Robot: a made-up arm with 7 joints.
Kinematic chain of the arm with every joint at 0, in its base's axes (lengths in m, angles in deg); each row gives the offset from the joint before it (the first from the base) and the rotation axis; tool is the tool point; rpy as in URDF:
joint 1: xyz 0 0 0.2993 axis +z
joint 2: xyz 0 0 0 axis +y
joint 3: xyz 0 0 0.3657 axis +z
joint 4: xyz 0.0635 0 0 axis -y
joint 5: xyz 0.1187 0 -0.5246 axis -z
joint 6: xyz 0 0 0 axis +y
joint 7: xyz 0.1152 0 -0.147 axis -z
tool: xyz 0 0 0 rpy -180 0 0
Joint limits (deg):
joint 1: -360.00..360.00
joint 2: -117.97..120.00
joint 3: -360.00..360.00
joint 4: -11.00..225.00
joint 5: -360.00..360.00
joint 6: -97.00..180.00
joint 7: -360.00..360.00
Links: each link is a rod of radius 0.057 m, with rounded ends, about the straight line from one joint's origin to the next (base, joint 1, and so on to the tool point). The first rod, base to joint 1, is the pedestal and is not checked.
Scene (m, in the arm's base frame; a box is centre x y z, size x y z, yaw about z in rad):
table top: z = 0
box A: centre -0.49 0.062 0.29 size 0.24 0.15 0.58 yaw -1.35
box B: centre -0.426 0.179 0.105 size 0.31 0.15 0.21 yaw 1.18
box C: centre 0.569 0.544 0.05 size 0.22 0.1 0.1 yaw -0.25
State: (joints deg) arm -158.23 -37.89 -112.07 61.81 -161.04 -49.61 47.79
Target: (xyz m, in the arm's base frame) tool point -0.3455 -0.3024 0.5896
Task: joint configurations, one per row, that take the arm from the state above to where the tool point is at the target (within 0.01 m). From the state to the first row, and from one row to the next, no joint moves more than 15 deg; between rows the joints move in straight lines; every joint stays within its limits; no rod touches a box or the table.
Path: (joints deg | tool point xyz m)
1: -146.97 -40.61 -98.29 74.58 -154.62 -59.09 59.46 | -0.1940 0.5176 0.4412
2: -135.70 -43.33 -84.52 87.34 -148.21 -68.57 71.13 | -0.2868 0.4482 0.6244
3: -124.44 -46.04 -70.74 100.11 -141.79 -78.04 82.81 | -0.2902 0.3531 0.7876
4: -113.17 -48.76 -56.97 112.88 -135.38 -87.52 94.48 | -0.2145 0.2941 0.9020
5: -101.91 -51.48 -43.19 125.64 -128.96 -97.00 106.15 | -0.1112 0.3095 0.9487
6: -101.75 -46.65 -43.37 112.94 -131.52 -87.37 94.48 | -0.1897 0.1647 0.9624
7: -101.58 -41.82 -43.55 100.23 -134.08 -77.75 82.81 | -0.2582 0.0180 0.9286
8: -101.42 -36.99 -43.73 87.52 -136.63 -68.12 71.13 | -0.3102 -0.1170 0.8496
9: -101.25 -32.17 -43.91 74.81 -139.19 -58.49 59.46 | -0.3404 -0.2272 0.7327
10: -101.09 -27.34 -44.09 62.10 -141.75 -48.87 47.79 | -0.3455 -0.3024 0.5896

